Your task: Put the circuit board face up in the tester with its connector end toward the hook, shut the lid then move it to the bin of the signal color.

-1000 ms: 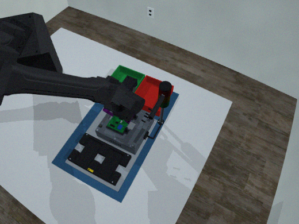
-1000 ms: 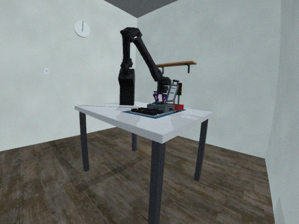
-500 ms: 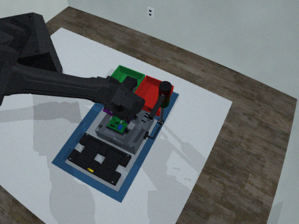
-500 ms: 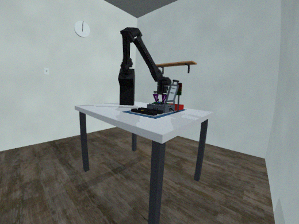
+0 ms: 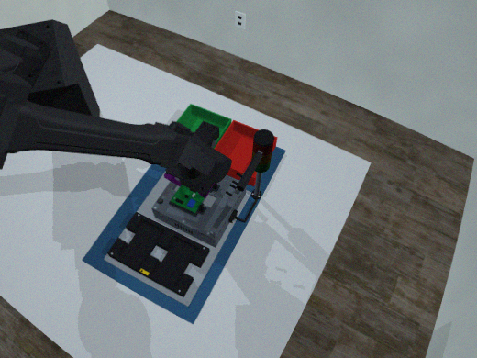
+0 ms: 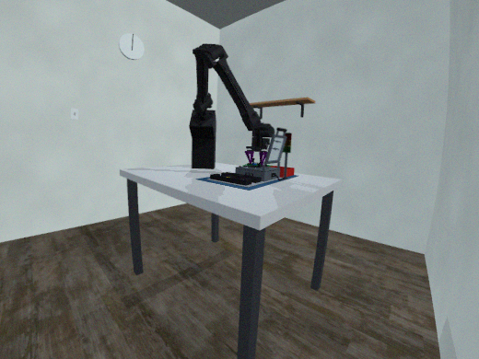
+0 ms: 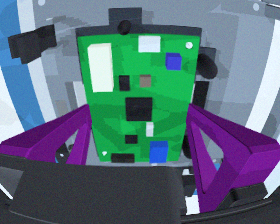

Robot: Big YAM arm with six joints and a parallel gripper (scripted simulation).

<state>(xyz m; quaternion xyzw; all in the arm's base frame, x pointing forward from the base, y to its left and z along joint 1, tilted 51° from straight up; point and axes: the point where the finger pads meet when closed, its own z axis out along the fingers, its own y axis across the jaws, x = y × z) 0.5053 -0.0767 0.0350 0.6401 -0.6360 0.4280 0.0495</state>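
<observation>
My hand is right at the green circuit board. From my hand the other things lie so: black latch hook: 50 mm behind, 70 mm to the left, 10 mm above; red bin: 80 mm ahead, 190 mm to the left, 70 mm below; tester lid: 120 mm ahead, 20 mm to the right, 100 mm above.
</observation>
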